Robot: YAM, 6 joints.
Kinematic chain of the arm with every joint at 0, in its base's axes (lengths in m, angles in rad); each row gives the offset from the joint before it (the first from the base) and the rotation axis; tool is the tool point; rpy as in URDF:
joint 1: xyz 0 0 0.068 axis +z
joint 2: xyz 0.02 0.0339 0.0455 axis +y
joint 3: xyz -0.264 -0.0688 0 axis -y
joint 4: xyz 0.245 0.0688 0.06 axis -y
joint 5: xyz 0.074 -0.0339 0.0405 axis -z
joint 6: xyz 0.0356 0 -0.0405 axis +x
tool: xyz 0 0 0 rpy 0 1.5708 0
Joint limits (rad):
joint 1: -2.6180..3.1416
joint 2: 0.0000..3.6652
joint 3: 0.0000..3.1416
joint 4: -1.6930..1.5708
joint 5: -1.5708..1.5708
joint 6: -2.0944..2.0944
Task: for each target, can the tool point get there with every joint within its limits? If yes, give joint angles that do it. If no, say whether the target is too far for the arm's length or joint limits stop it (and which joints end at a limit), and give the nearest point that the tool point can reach.
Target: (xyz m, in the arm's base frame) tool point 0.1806 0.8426 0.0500
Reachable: no: too far | nearest point 0.1350 0.6298 0.0664 | short by 0.218 m
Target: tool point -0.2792 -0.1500 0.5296
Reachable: yes | joints 0.5410 0.3861 2.2520 -0.6474 -0.4401 0.2613
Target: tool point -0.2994 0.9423 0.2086
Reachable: no: too far | nearest point -0.1947 0.6127 0.1746 | short by 0.348 m
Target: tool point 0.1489 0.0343 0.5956
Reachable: yes | joints 0.1570 1.0804 1.5351 0.4929 -0.3024 -0.4676
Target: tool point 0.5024 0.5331 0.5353
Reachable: no: too far | nearest point 0.3831 0.4065 0.4323 | short by 0.202 m
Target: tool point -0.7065 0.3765 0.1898
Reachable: no: too far | nearest point -0.5673 0.3023 0.1744 | short by 0.158 m
